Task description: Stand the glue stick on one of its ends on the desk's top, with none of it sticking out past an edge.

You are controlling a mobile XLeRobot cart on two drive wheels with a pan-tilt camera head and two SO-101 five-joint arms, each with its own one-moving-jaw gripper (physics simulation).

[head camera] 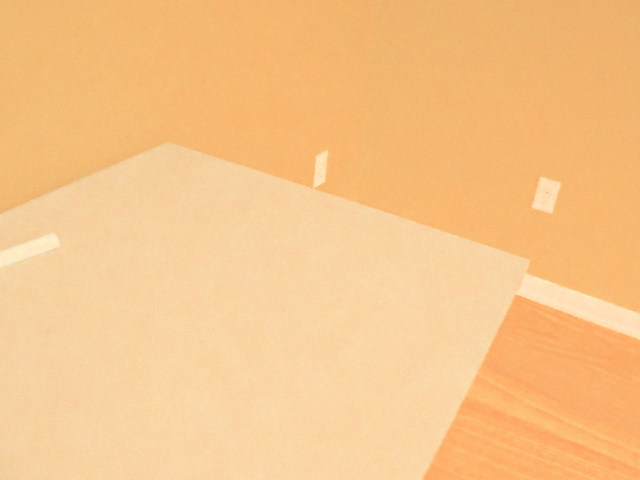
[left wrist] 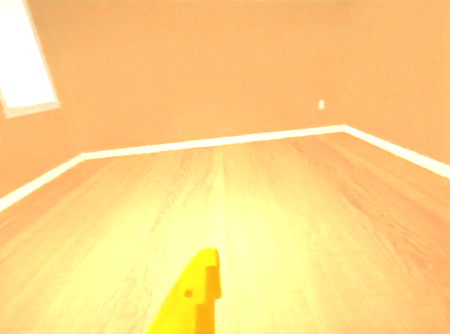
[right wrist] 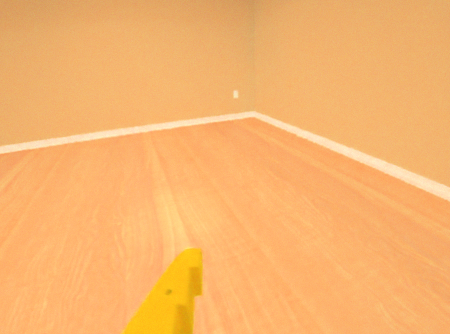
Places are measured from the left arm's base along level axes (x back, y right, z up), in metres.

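Where they show: left hand at its tool point: (left wrist: 218,265); right hand at its tool point: (right wrist: 201,265).
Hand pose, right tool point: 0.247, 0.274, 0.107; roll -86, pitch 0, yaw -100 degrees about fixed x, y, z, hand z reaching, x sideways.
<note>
After its pixels a point has its place, as x, y, z.
The glue stick (head camera: 29,249) @(-0.767, 0.470, -0.039), pale and cream-white, lies on its side on the desk's top (head camera: 268,320) @(-0.435, 0.617, -0.056) at the left of the head view. Its left end is cut off by the frame's edge. My left gripper (left wrist: 220,255) @(0.248, 0.052, 0.119) shows one yellow notched jaw in the left wrist view, so it is open, with nothing at it. My right gripper (right wrist: 203,255) @(0.247, 0.274, 0.107) also shows one yellow notched jaw in the right wrist view and is open and empty. Both point out over floor, and neither gripper shows in the head view. The glue stick does not show in either wrist view.
The desk's far corner and right corner show in the head view, with an orange wall (head camera: 439,103) @(-0.934, 1.982, -0.164) behind and wood floor (head camera: 558,392) @(-0.200, 1.644, -0.776) at the right. Two outlet plates (head camera: 321,168) @(-1.136, 1.615, -0.374) (head camera: 546,195) @(-0.512, 2.045, -0.375) are on the wall. A bright window (left wrist: 27,55) @(3.049, 2.602, 0.580) shows in the left wrist view.
</note>
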